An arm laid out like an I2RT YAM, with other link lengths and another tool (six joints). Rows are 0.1 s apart.
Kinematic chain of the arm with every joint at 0, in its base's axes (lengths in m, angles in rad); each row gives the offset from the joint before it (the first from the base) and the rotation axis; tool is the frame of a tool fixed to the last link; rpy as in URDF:
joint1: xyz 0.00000 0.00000 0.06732 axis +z
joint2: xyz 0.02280 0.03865 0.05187 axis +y
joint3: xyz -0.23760 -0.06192 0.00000 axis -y
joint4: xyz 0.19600 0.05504 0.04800 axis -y
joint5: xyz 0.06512 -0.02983 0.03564 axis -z
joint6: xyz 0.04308 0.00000 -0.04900 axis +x
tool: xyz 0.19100 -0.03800 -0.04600 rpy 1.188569 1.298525 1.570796
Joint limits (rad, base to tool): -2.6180..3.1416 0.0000..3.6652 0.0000..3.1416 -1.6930..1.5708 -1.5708..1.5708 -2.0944..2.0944
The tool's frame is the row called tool.
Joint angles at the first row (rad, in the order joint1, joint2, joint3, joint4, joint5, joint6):
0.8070, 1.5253, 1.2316, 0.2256, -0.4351, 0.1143
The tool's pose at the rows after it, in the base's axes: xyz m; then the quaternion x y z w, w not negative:
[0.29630, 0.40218, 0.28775, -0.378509, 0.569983, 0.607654, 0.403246]
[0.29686, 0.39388, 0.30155, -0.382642, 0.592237, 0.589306, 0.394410]
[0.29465, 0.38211, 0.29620, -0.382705, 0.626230, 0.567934, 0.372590]
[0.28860, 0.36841, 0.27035, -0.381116, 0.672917, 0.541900, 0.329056]
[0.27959, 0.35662, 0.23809, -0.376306, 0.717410, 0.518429, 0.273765]
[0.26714, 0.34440, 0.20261, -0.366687, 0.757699, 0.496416, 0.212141]
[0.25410, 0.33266, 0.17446, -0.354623, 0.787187, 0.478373, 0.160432]
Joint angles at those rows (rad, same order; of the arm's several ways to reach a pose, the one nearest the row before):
0.8070, 1.5104, 1.3739, 0.0433, -0.4103, 0.0853
0.8070, 1.5268, 1.5421, -0.1699, -0.3901, 0.0513
0.8070, 1.5512, 1.6714, -0.3698, -0.3672, 0.0227
0.8070, 1.5971, 1.7790, -0.5758, -0.3504, -0.0051
0.8070, 1.6649, 1.8759, -0.7597, -0.3466, -0.0227
0.8070, 1.7370, 1.9430, -0.9123, -0.3504, -0.0311
0.8078, 1.7904, 1.9754, -1.0179, -0.3546, -0.0311

